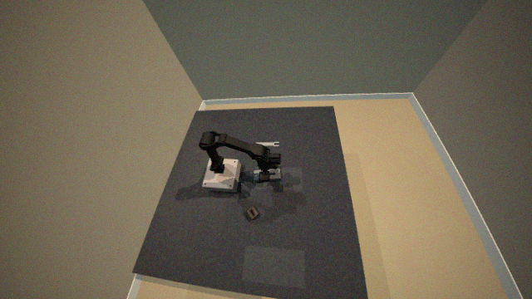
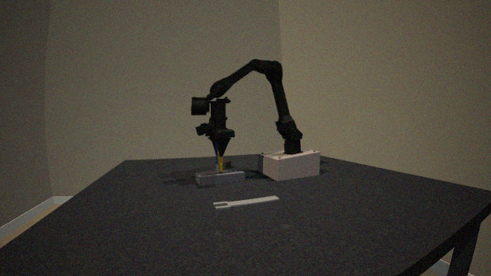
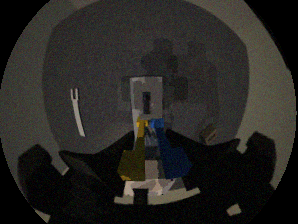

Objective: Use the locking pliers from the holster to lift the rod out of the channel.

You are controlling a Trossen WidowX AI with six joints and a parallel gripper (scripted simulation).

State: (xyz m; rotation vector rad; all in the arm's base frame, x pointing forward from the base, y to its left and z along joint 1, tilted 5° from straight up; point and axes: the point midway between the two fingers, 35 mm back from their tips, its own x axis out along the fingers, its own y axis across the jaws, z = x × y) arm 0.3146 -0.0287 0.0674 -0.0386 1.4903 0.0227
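The grey channel block lies 8 cm below my gripper tip. The rest, counted from my gripper tip: holster: 24 cm to the right, 9 cm below, 9 cm behind; then flat white forked strip: 26 cm to the left, 10 cm below, 2 cm ahead.
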